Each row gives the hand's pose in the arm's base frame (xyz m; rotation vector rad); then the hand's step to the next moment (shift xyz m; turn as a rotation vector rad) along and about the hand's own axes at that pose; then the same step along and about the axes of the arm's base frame.
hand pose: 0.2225 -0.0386 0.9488 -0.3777 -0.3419 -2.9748
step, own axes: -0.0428 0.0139 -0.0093 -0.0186 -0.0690 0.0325
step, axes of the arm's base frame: 0.0411 -0.0117 -0.0170 0.0151 0.0762 0.0115
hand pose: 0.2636 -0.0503 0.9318 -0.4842 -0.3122 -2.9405
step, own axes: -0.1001 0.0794 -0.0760 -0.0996 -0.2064 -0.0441
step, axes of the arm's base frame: 0.0849 -0.0832 -0.0892 0.0439 0.2006 -0.1109
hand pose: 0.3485 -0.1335 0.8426 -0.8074 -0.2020 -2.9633
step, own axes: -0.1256 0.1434 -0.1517 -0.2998 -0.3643 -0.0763
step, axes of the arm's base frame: 0.0459 -0.1602 -0.1777 0.1850 0.3576 -0.2576
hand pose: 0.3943 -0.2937 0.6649 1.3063 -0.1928 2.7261
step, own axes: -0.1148 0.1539 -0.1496 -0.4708 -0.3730 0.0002
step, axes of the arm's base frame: -0.0672 -0.1327 -0.1927 0.3515 0.3458 -0.3430
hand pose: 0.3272 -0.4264 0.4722 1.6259 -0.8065 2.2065
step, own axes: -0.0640 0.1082 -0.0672 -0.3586 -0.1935 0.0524
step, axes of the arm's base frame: -0.0893 -0.0412 -0.1032 0.2604 0.1599 -0.2746
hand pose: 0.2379 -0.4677 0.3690 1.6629 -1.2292 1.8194
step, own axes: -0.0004 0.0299 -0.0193 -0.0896 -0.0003 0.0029
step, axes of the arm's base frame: -0.0345 -0.0008 -0.0089 0.0220 0.0220 -0.0841
